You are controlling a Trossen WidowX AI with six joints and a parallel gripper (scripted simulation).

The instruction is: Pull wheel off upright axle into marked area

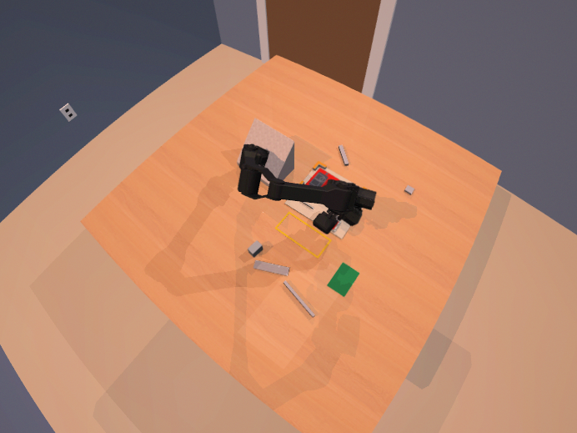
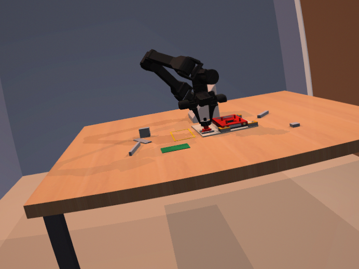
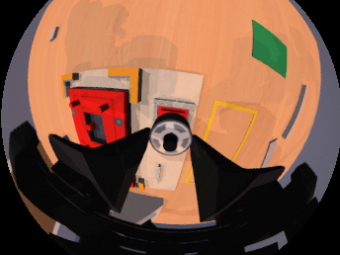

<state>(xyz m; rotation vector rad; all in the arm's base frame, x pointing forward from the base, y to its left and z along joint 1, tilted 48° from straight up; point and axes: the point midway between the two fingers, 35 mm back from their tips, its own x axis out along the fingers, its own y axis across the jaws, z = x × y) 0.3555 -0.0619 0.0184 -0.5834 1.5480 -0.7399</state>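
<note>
Now: gripper tip right at the black wheel. From my gripper tip the other things lie so: green tile: 15 cm to the right, 14 cm ahead, 4 cm below; upright axle: 1 cm below; beige baseplate: 10 cm to the left, 5 cm behind, 3 cm below.
</note>
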